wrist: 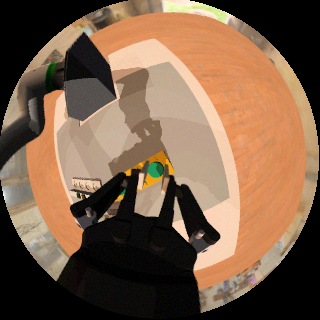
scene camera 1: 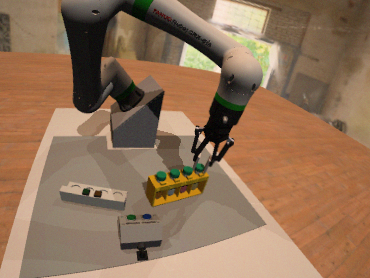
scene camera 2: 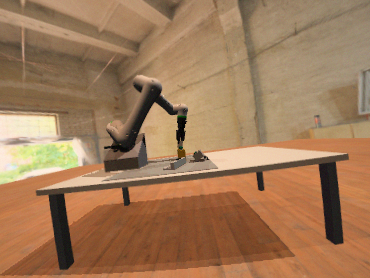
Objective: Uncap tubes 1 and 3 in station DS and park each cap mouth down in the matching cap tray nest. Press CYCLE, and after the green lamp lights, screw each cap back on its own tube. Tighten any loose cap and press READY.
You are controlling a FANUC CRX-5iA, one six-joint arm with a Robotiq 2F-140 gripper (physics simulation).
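Places are measured from the arm's base along level axes (x ahead, y left, z up), in centimetres.
Where they show: gripper, between the fingertips: (wrist: 155,168) (scene camera 1: 199,169); arm's base, origin of its link: (wrist: 69,73) (scene camera 1: 132,101).
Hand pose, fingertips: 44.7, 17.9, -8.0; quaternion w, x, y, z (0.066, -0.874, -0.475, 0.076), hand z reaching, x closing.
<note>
Each offset is from my fingertips to the top centre of the thing, as dx, dy, dz. "spot": to the spot under its first point.
A yellow rack {+1.1, -7.7, -0.8} (scene camera 1: 151,193) (scene camera 2: 181,153) (wrist: 163,155) holds several tubes in a row, each with a green cap on top. My gripper (scene camera 1: 201,166) (scene camera 2: 181,147) (wrist: 155,168) points down over the rack's right end in the first scene view. It is shut on the end green cap {+0.1, +0.0, +1.6} (scene camera 1: 199,167) (wrist: 156,170), which sits on its tube in the rack. The white cap tray {-1.5, -37.2, -5.7} (scene camera 1: 95,200) (scene camera 2: 176,164) (wrist: 86,184) lies to the left, with round nests and no green cap in them. The control box {+16.1, -25.3, -2.7} (scene camera 1: 140,233) has a green button {+13.6, -27.3, -3.6} (scene camera 1: 131,217) and a blue button {+14.1, -22.9, -3.6} (scene camera 1: 146,216).
A small dark green square {spot: +1.2, -39.8, -5.8} (scene camera 1: 86,192) and a brown one (scene camera 1: 98,193) are on the tray. A small black block {spot: +23.0, -26.1, -9.8} (scene camera 1: 142,254) is at the control box's front. The grey robot pedestal (scene camera 1: 135,125) (scene camera 2: 125,159) (wrist: 89,100) stands behind the tray and rack.
</note>
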